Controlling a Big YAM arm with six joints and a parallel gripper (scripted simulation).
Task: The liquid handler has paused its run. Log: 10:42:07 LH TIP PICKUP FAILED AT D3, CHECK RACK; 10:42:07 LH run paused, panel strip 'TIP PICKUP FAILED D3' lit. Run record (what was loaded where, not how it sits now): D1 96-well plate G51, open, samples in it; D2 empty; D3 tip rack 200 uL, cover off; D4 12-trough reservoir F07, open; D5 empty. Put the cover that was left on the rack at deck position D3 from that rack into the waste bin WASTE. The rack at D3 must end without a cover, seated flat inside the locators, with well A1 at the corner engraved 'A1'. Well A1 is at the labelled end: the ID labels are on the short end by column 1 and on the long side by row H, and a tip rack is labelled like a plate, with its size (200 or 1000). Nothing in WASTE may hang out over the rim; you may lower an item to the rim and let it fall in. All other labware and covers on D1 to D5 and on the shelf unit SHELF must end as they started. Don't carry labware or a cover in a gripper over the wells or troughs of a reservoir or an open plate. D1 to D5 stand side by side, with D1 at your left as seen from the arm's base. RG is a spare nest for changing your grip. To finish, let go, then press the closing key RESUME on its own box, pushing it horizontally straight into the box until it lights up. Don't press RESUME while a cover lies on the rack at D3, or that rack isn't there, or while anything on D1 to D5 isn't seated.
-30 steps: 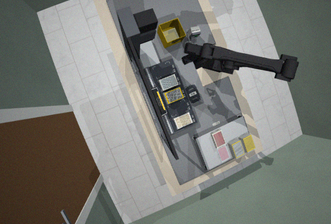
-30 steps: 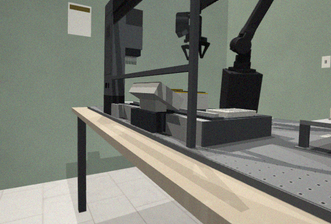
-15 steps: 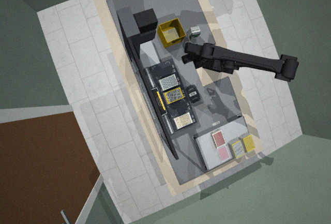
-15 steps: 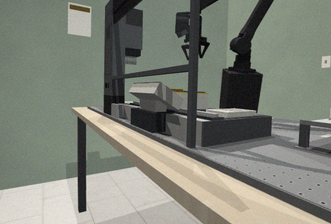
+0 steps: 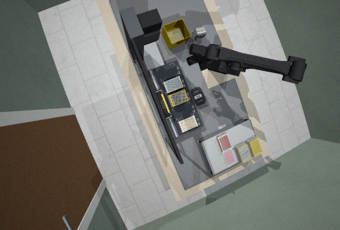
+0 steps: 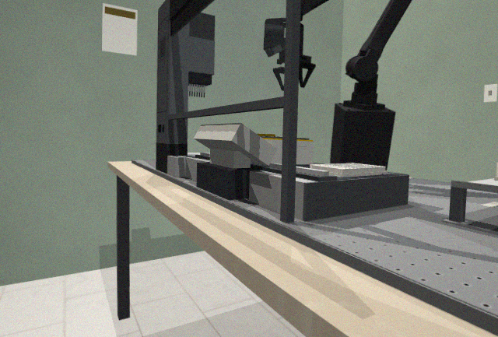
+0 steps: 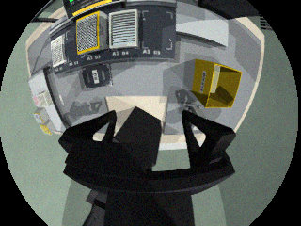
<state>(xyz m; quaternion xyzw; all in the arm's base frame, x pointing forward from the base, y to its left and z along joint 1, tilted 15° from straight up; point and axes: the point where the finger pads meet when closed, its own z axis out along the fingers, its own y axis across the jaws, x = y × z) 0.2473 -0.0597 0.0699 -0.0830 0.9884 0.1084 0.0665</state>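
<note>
Right now the yellow-framed tip rack is 13 cm ahead of my hand, 20 cm to the left of it and 19 cm below it. From my hand the other things lie so: resume box (14 cm behind, 23 cm to the right, 22 cm below); yellow waste bin (5 cm ahead, 26 cm to the right, 25 cm below); clear cover (5 cm ahead, 26 cm to the right, 27 cm below).
</note>
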